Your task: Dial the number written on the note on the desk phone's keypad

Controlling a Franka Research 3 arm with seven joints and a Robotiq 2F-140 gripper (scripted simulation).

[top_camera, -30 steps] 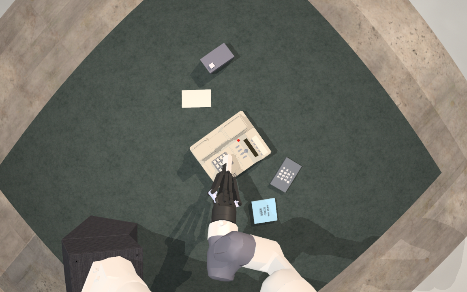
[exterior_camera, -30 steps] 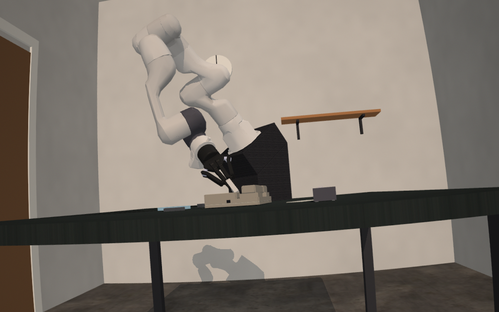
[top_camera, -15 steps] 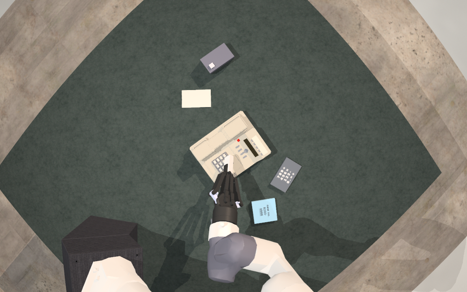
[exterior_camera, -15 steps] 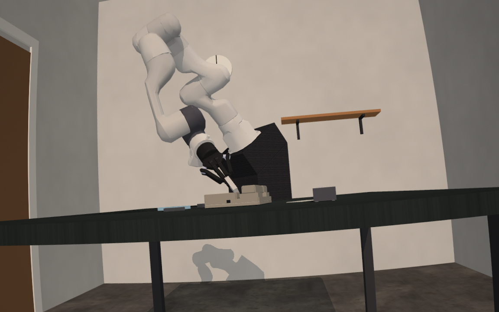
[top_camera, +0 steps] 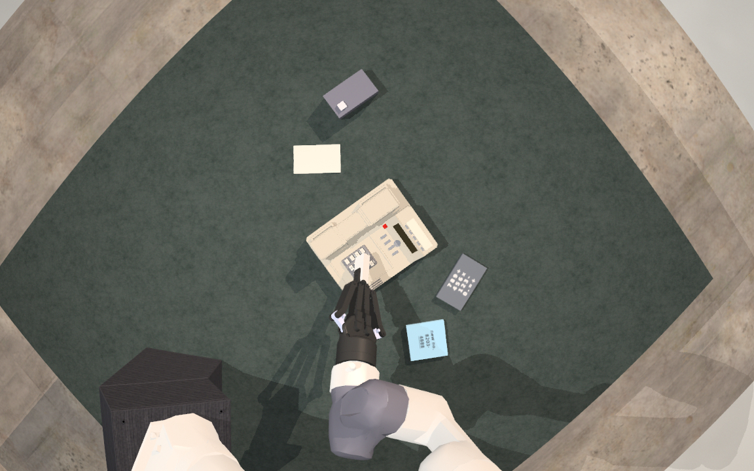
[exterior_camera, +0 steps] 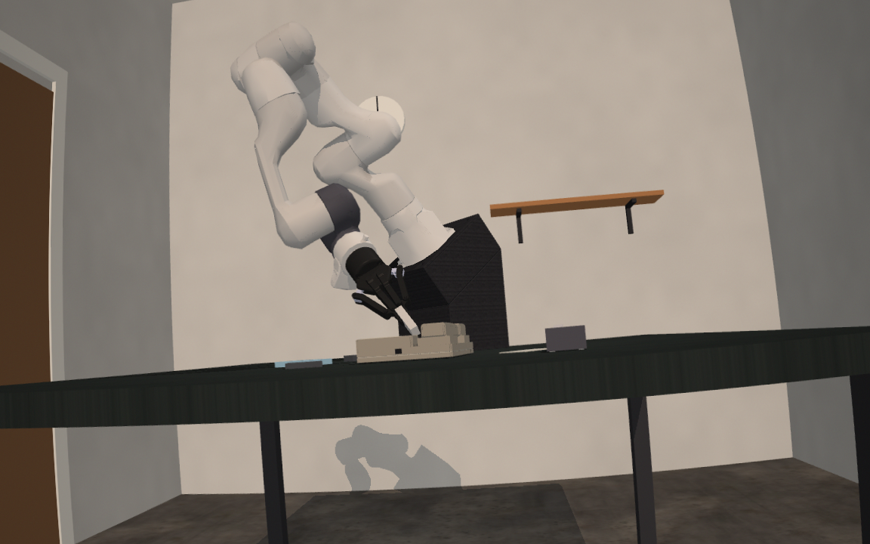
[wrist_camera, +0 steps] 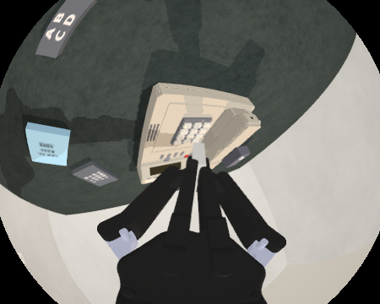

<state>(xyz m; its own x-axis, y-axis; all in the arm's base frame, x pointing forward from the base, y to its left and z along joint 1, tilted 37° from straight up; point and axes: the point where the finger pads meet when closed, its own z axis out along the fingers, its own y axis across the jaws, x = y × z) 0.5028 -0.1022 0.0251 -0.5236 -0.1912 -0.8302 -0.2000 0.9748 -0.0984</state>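
Right now my hand is 60 mm short of the handset, 70 mm to the right of it and 30 mm above it. The rest, counted from my hand: light blue note: 60 mm behind, 210 mm to the right, 70 mm below; then blank cream card: 130 mm ahead, 210 mm to the left, 70 mm below; then dark grey keypad card: 90 mm ahead, 200 mm to the right, 70 mm below.
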